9 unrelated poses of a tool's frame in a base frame.
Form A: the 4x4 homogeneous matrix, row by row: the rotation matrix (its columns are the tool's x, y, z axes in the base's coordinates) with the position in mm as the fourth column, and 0 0 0 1 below. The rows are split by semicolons.
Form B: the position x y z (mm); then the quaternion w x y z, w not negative. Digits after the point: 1 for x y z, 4 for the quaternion.
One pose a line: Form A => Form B
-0.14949 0.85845 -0.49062 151.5; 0.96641 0.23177 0.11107 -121.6; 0.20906 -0.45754 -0.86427 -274.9; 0 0 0 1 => 151.5 -121.6 -274.9 0.2335 -0.6089 -0.7493 0.1156
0.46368 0.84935 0.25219 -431.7; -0.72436 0.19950 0.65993 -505.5; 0.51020 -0.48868 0.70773 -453.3; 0 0 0 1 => -431.7 -505.5 -453.3 0.7699 -0.3730 -0.0838 -0.5110
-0.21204 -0.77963 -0.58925 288.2; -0.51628 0.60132 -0.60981 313.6; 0.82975 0.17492 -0.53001 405.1; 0 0 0 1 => 288.2 313.6 405.1 0.4635 0.4233 -0.7654 0.1420
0.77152 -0.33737 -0.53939 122.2; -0.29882 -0.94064 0.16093 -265.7; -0.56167 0.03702 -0.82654 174.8; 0 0 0 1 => 122.2 -265.7 174.8 0.0329 -0.9406 0.1691 0.2927
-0.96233 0.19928 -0.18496 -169.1; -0.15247 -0.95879 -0.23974 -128.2; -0.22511 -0.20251 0.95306 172.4; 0 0 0 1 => -169.1 -128.2 172.4 0.0894 0.1042 0.1123 -0.9841
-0.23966 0.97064 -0.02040 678.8; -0.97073 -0.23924 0.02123 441.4; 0.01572 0.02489 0.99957 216.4; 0 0 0 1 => 678.8 441.4 216.4 0.6166 0.0015 -0.0146 -0.7872
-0.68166 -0.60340 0.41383 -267.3; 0.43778 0.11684 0.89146 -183.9; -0.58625 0.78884 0.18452 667.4; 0 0 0 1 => -267.3 -183.9 667.4 0.3936 -0.0652 0.6352 0.6613
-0.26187 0.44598 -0.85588 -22.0; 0.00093 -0.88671 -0.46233 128.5; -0.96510 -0.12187 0.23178 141.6; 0 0 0 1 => -22.0 128.5 141.6 0.1442 0.5901 0.1893 -0.7714
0.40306 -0.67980 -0.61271 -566.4; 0.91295 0.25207 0.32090 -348.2; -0.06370 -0.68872 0.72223 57.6; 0 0 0 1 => -566.4 -348.2 57.6 0.7709 -0.3274 -0.1780 0.5165
